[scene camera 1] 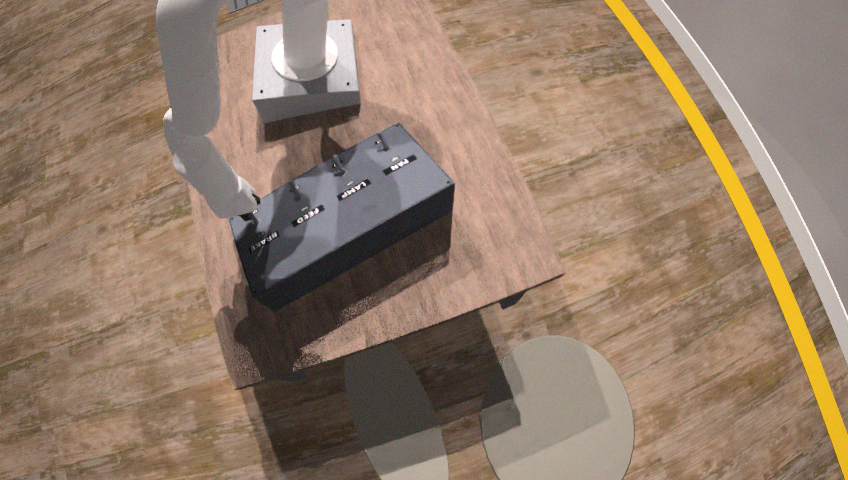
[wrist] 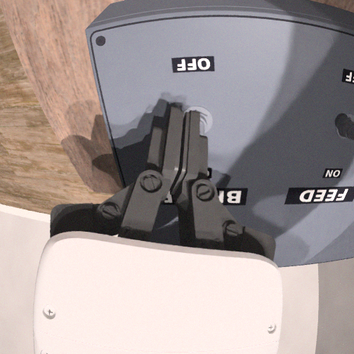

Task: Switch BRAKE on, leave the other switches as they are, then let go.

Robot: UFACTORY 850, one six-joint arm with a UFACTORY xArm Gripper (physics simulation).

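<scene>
The dark switch box [scene camera 1: 368,217] [wrist: 260,95] stands on the table with its labelled face up. My gripper [scene camera 1: 252,218] [wrist: 179,124] is shut and empty, with its fingertips right at the BRAKE switch. The round metal base of the BRAKE switch [wrist: 204,119] shows beside the right fingertip in the wrist view. The fingers hide most of its lever, so I cannot tell which way it leans or whether they touch it. The OFF label [wrist: 193,64] shows beyond the fingertips. The fingers partly cover the BRAKE label [scene camera 1: 263,241] [wrist: 235,196] and its ON label.
The FEED switch [scene camera 1: 294,190] [wrist: 345,125] is the neighbour of BRAKE. The LAMP switch [scene camera 1: 338,165] and FAN switch [scene camera 1: 382,143] stand farther along the box. The robot's base block [scene camera 1: 306,105] is behind the box on the wooden table [scene camera 1: 476,237].
</scene>
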